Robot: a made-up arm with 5 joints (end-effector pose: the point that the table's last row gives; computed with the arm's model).
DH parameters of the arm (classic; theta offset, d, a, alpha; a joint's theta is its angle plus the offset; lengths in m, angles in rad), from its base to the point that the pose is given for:
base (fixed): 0 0.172 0 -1.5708
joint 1: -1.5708 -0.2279 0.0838 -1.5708
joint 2: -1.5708 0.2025 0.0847 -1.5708
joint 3: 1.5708 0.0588 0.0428 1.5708
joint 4: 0 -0.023 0.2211 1.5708
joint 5: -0.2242 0 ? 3.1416
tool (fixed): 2.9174 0.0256 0 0
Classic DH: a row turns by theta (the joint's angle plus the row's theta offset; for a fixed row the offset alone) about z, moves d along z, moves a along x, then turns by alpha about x.
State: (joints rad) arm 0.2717 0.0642 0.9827 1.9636 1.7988
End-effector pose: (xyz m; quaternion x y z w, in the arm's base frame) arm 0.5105 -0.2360 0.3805 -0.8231 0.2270 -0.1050 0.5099
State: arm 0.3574 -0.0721 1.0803 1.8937 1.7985
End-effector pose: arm 0.5280 -0.1901 0.3407 -0.8478 0.1893 -0.0593 0.4918
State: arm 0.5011 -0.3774 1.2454 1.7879 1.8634
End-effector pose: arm 0.5427 -0.0858 0.2537 -0.8971 0.0866 0.0340 0.4319
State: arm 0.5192 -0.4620 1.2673 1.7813 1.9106
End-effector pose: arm 0.5412 -0.0554 0.2383 -0.9122 0.0461 0.0454 0.4045
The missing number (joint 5, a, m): -0.2136
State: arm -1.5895 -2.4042 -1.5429 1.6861 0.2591
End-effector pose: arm 0.0274 -0.2595 0.3441 0.3753 -0.5936 -0.6823 0.2030
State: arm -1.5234 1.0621 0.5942 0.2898 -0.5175
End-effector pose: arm -0.2450 -0.2526 0.2384 -0.0566 -0.6035 0.6692 0.4299
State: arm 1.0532 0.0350 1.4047 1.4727 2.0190
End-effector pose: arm 0.5678 -0.2360 0.0081 -0.6775 0.2825 0.1329 0.6660
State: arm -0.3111 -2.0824 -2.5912 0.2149 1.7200
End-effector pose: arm 0.3711 -0.3175 -0.0619 -0.5684 0.6214 0.4197 0.3386
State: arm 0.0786 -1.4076 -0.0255 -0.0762 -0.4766
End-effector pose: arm 0.0947 -0.1162 0.0617 -0.6294 0.1453 0.2192 0.7313
